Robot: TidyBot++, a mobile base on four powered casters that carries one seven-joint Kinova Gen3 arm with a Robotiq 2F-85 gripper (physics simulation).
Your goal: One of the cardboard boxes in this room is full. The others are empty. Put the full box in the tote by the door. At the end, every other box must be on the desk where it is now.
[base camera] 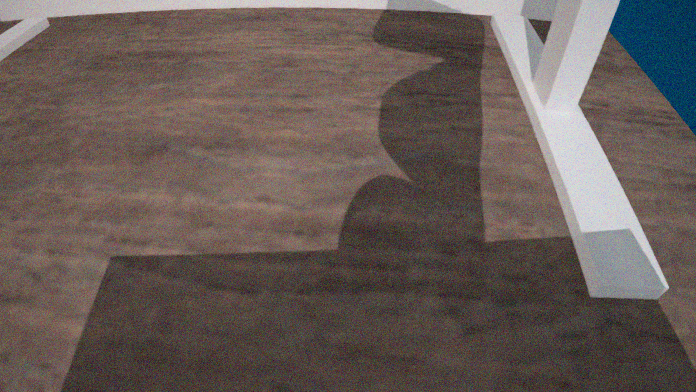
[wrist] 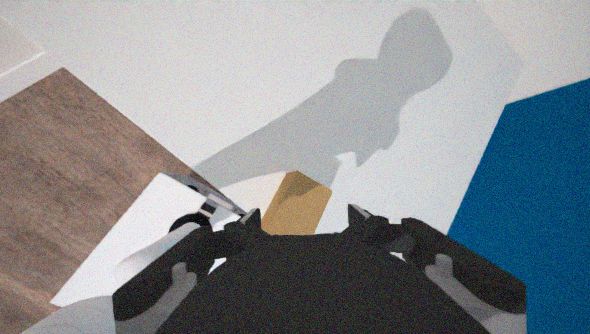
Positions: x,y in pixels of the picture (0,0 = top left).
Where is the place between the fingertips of my gripper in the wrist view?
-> At 303,216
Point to a white desk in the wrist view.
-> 393,113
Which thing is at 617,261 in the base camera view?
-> A white desk.
